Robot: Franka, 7 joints.
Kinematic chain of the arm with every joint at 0, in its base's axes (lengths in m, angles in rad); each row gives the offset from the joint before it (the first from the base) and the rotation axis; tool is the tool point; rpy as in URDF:
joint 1: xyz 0 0 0.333 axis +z
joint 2: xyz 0 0 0 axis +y
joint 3: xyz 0 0 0.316 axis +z
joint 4: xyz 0.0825 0 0 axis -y
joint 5: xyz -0.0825 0 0.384 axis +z
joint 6: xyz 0 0 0 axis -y
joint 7: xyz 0.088 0 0 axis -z
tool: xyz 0 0 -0.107 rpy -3.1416 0 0
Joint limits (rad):
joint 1: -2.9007..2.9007
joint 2: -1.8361..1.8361
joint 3: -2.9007..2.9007
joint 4: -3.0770..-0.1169
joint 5: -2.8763..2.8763
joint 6: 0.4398..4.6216
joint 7: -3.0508..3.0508
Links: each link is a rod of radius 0.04 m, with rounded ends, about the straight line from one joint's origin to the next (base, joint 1, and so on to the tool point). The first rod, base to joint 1, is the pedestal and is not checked.
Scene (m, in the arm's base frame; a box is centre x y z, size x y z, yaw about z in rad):
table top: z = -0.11
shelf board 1: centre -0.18 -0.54 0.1 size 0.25 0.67 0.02 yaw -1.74
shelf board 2: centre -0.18 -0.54 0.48 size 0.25 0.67 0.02 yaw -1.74
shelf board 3: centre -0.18 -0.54 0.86 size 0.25 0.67 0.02 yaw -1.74
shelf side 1: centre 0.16 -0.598 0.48 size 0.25 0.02 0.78 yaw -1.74
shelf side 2: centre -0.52 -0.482 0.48 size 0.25 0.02 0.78 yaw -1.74
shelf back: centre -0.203 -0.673 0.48 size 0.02 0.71 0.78 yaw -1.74
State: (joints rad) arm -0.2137 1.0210 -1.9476 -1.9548 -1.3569 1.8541 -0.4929
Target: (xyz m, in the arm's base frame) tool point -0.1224 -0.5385 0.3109
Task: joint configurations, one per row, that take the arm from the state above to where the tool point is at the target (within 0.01 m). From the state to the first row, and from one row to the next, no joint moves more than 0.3 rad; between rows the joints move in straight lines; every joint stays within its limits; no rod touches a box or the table.
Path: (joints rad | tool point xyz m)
1: 0.0272 1.0751 -2.1859 -2.1904 -1.4107 1.8442 -0.2918 | -0.0910 -0.3888 0.6972
2: 0.2682 1.1292 -2.4242 -2.4261 -1.4645 1.8342 -0.0908 | -0.1100 -0.2843 0.6923
3: 0.5091 1.1833 -2.6624 -2.6617 -1.5184 1.8243 0.1103 | -0.1446 -0.1991 0.6475
4: 0.7501 1.2374 -2.9007 -2.8973 -1.5722 1.8143 0.3113 | -0.1791 -0.1493 0.5635
5: 0.4908 1.2485 -2.6574 -2.8366 -1.4467 1.8546 0.0983 | -0.1659 -0.1701 0.5769
6: 0.2315 1.2596 -2.4141 -2.7758 -1.3212 1.8949 -0.1147 | -0.1686 -0.2052 0.5674
7: -0.0278 1.2707 -2.1708 -2.7151 -1.1957 1.9352 -0.3277 | -0.1938 -0.2421 0.5332
8: -0.2870 1.2818 -1.9275 -2.6544 -1.0703 1.9755 -0.5407 | -0.2397 -0.2662 0.4749
9: -0.5463 1.2929 -1.6842 -2.5936 -0.9448 2.0158 -0.7537 | -0.2965 -0.2658 0.3950
10: -0.4788 1.2300 -1.5207 -2.3806 -1.1359 2.0215 -0.6233 | -0.2398 -0.4143 0.3556
11: -0.4113 1.1671 -1.3572 -2.1675 -1.3271 2.0272 -0.4929 | -0.1224 -0.5385 0.3109

